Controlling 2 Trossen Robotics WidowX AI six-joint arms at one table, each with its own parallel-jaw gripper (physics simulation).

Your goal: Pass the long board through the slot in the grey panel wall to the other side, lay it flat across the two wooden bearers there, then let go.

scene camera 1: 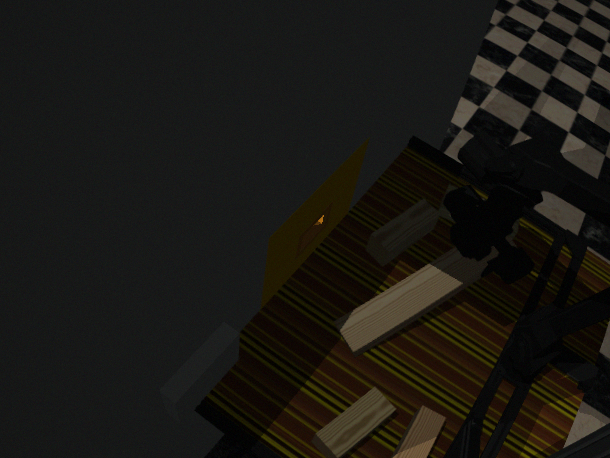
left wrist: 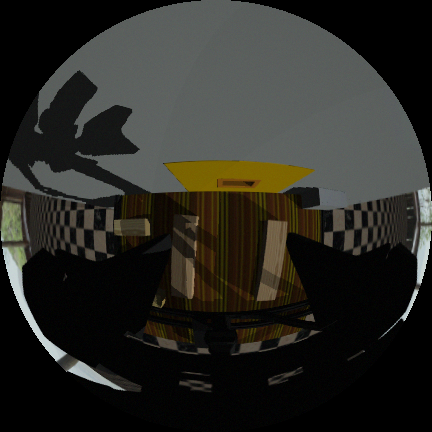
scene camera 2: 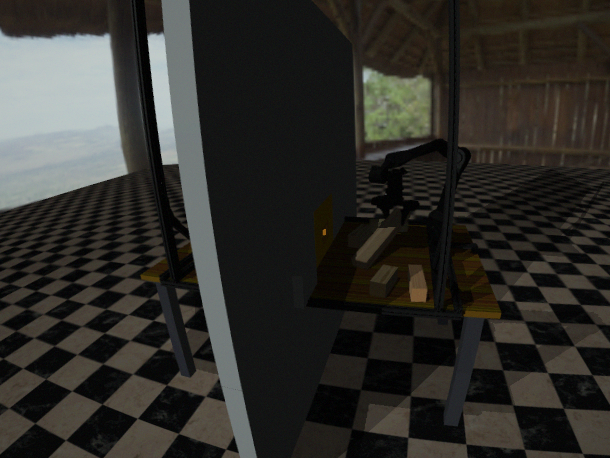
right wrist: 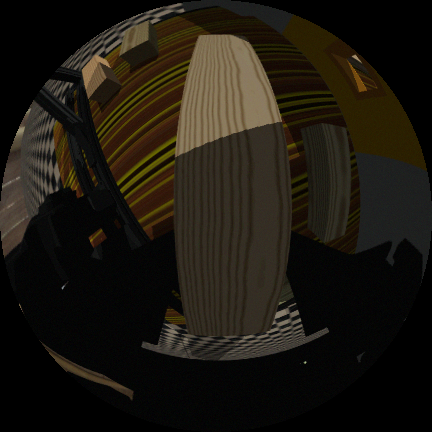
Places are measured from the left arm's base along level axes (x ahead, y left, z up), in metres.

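Pixels of known places: left gripper, fingertip midpoint: (left wrist: 230, 239); right gripper, fingertip midpoint: (scene camera 1: 471, 261) (scene camera 2: 394, 224) (right wrist: 230, 232); left arm's base, origin of the base link: (left wrist: 220, 322); right arm's base, origin of the base link: (scene camera 1: 517, 368) (right wrist: 101, 205).
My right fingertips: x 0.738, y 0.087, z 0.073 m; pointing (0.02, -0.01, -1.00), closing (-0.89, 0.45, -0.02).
Note:
For each thing: its top centre in the pictures, then the offset to it from my right fingertips. "pt": a spot on its surface instead. Level surfaces: height alone.
- striped table, its level: dz -0.092 m
- yellow plate, surface spot: (scene camera 1: 330, 195) pt dx -0.254, dy -0.089, dz +0.056 m
- slot, surface spot: (scene camera 1: 319, 221) (scene camera 2: 324, 234) pt dx -0.265, dy -0.085, dz -0.027 m
- shadowed wooden block, middle of its top: (right wrist: 340, 186) (scene camera 1: 407, 223) (scene camera 2: 360, 229) dx -0.141, dy +0.031, dz -0.042 m
- small grey block, surface spot: (scene camera 1: 199, 363) pt dx -0.239, dy -0.432, dz +0.008 m
- short block, middle of its top: (left wrist: 127, 226) dx -0.418, dy +0.199, dz -0.045 m
The long pale board (scene camera 1: 403, 302) (scene camera 2: 376, 244) (right wrist: 231, 181) is held at its near end by my right gripper (scene camera 1: 476, 254) (scene camera 2: 394, 214) (right wrist: 230, 232), which is shut on it. The board hangs a little above the striped table (scene camera 1: 294, 327) (scene camera 2: 480, 304), with its free end pointing roughly toward the wall. The grey panel wall (scene camera 2: 271, 182) (left wrist: 241, 80) carries a yellow plate (scene camera 1: 330, 195) (left wrist: 189, 171) with the slot (scene camera 1: 319, 221) (scene camera 2: 324, 232) (left wrist: 236, 183) (right wrist: 360, 74). In the left wrist view two wooden bearers (left wrist: 184, 254) (left wrist: 273, 259) lie side by side on the far side. My left gripper (left wrist: 230, 239) is open and empty above them.
On the right arm's side a shadowed wooden block (scene camera 1: 403, 229) (right wrist: 326, 181) lies near the wall, and two more blocks (scene camera 1: 355, 420) (scene camera 1: 421, 432) (scene camera 2: 384, 278) (scene camera 2: 417, 283) lie near the table's edge. A small grey block (scene camera 1: 199, 363) (left wrist: 330, 197) sticks out at the wall's base. A short block (left wrist: 132, 227) lies left of the bearers.

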